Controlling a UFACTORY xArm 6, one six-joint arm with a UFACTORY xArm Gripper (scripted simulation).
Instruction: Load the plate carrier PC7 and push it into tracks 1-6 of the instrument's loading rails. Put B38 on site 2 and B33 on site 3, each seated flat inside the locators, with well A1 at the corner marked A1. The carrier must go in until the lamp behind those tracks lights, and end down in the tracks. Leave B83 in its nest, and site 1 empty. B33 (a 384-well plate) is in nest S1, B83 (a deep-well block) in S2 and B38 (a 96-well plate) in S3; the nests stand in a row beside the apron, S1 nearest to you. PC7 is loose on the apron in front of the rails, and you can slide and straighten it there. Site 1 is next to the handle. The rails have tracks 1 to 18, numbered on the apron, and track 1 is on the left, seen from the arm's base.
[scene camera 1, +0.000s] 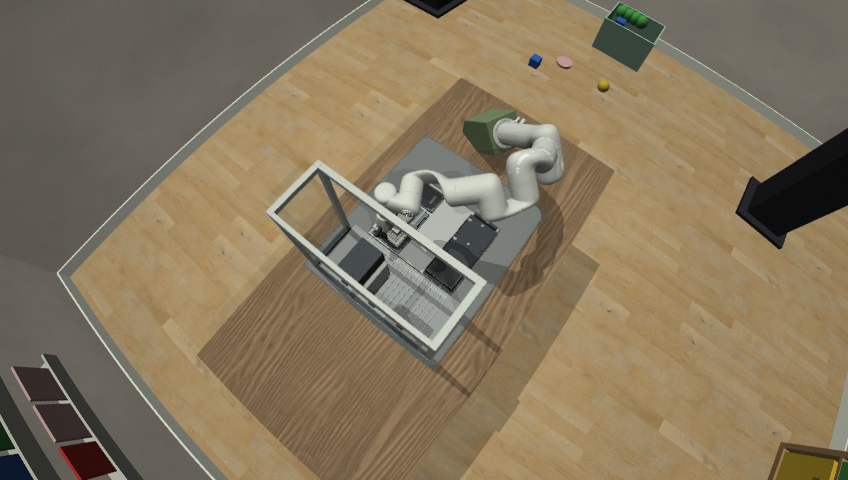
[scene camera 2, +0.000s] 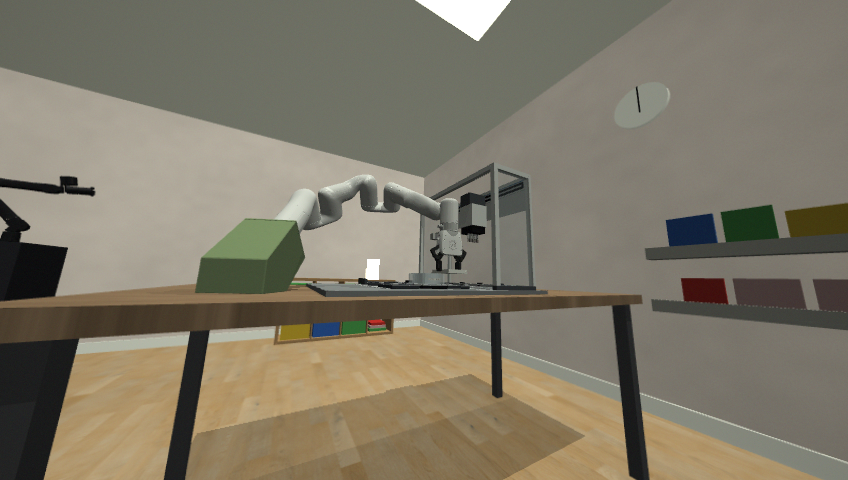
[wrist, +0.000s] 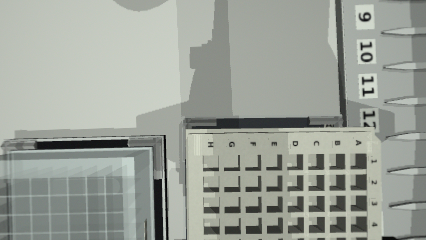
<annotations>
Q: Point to the gripper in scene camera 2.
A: At 448, 271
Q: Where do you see a dark plate carrier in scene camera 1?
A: At 469, 242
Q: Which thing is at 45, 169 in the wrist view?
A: A deep-well block.
</annotations>
